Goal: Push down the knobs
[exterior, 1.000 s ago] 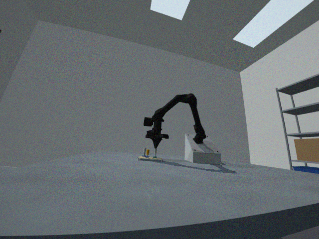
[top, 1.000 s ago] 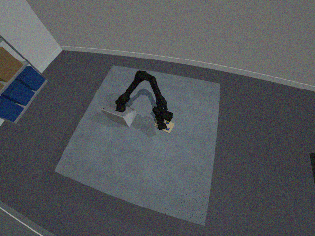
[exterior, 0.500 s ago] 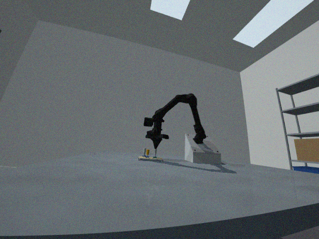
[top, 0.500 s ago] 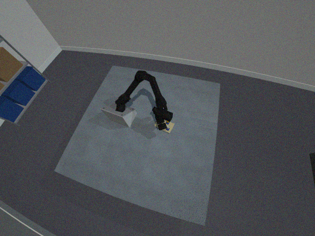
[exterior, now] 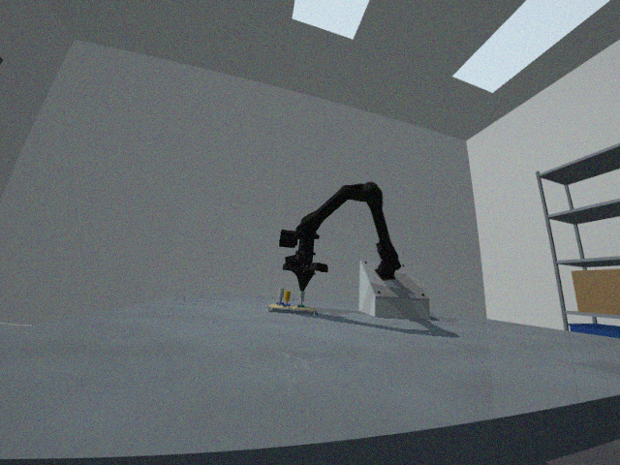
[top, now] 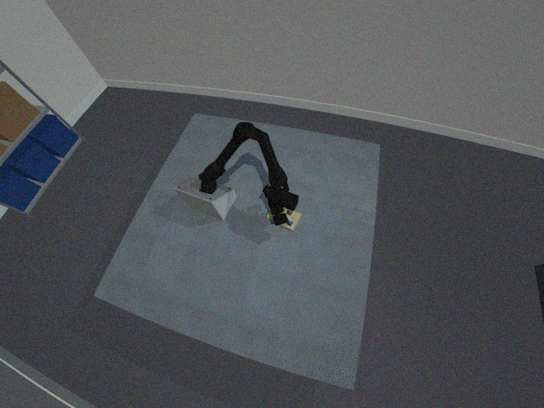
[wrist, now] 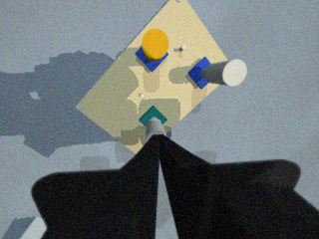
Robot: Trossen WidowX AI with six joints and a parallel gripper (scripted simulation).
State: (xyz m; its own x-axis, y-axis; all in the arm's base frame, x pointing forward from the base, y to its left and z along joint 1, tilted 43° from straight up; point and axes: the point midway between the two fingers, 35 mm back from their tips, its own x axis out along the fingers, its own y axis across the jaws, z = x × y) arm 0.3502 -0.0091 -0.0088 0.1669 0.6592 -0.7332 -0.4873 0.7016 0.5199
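My gripper tip is 60 mm short of the orange knob, 40 mm to the right of it and 20 mm above it. Round my gripper tip: grey knob (20 mm below).
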